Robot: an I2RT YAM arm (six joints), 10 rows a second.
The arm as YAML. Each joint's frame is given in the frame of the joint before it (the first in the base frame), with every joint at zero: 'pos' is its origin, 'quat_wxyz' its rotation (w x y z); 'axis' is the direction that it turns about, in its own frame. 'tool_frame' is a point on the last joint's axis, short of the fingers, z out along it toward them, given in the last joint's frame.
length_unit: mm
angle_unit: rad
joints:
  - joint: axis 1
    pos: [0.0, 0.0, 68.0]
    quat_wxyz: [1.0, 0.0, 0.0, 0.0]
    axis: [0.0, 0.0, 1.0]
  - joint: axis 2
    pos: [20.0, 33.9, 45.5]
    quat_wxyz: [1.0, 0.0, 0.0, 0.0]
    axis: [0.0, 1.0, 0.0]
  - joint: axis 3
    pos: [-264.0, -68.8, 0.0]
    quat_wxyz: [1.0, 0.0, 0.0, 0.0]
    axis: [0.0, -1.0, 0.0]
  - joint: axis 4
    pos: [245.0, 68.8, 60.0]
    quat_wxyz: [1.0, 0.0, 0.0, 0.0]
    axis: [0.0, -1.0, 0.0]
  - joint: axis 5
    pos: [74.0, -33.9, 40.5]
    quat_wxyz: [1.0, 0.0, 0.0, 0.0]
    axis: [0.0, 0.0, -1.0]
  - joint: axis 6
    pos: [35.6, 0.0, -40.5]
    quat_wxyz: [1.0, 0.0, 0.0, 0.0]
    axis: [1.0, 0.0, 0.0]
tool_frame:
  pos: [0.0, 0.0, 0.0]
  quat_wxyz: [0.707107, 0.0, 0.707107, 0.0]
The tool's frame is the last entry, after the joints.
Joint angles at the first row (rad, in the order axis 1, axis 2, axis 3, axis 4, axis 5, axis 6):
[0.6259 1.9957 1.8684 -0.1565 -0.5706 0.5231]
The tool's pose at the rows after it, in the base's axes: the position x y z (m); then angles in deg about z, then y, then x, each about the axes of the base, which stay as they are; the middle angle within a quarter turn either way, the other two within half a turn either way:
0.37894 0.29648 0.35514 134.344 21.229 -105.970
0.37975 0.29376 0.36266 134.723 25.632 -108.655
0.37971 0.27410 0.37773 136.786 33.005 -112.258
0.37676 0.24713 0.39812 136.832 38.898 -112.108
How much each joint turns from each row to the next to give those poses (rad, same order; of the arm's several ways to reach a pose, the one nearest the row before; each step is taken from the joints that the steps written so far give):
[0.0000 0.0091 0.0290 -0.0397 0.0305 -0.0122]
[0.0000 0.0001 0.0413 -0.0644 0.0857 -0.0230]
[-0.0260 -0.0413 0.0110 -0.0691 0.1148 -0.0093]
[-0.0414 -0.0675 -0.0230 -0.0108 0.0571 0.0000]

